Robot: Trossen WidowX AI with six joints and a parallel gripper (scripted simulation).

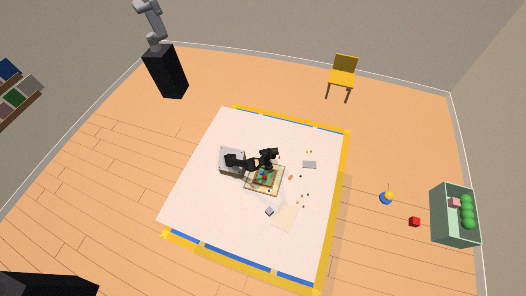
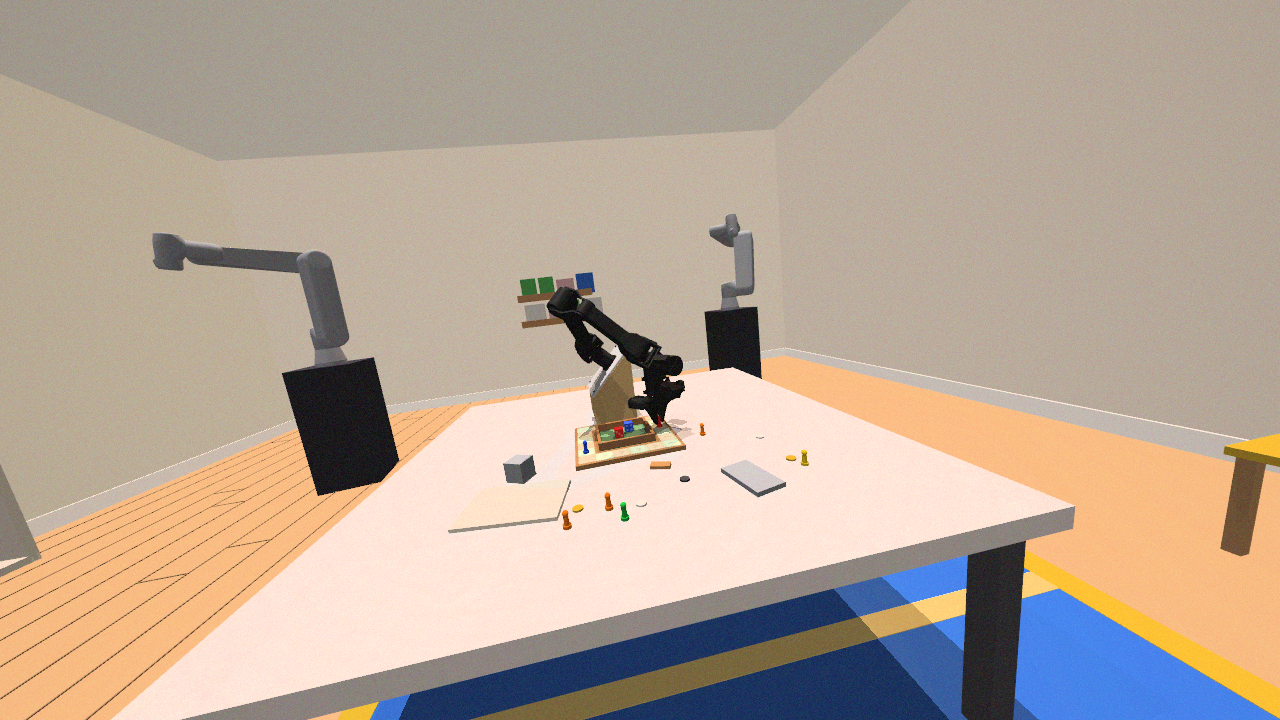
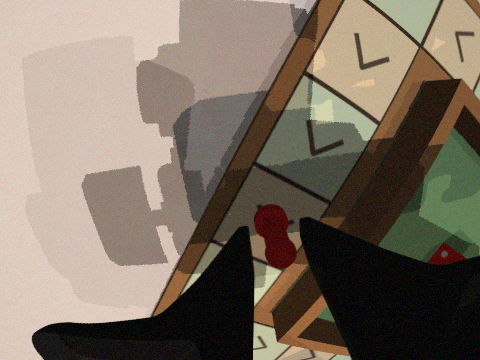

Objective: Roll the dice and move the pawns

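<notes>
My gripper tip is now right at the red pawn. Round my gripper tip: blue pawn (60 mm ahead, 240 mm to the right); then brown block (220 mm ahead, 80 mm to the right, 20 mm below); then green tray (10 mm ahead, 120 mm to the right, 20 mm below).
</notes>
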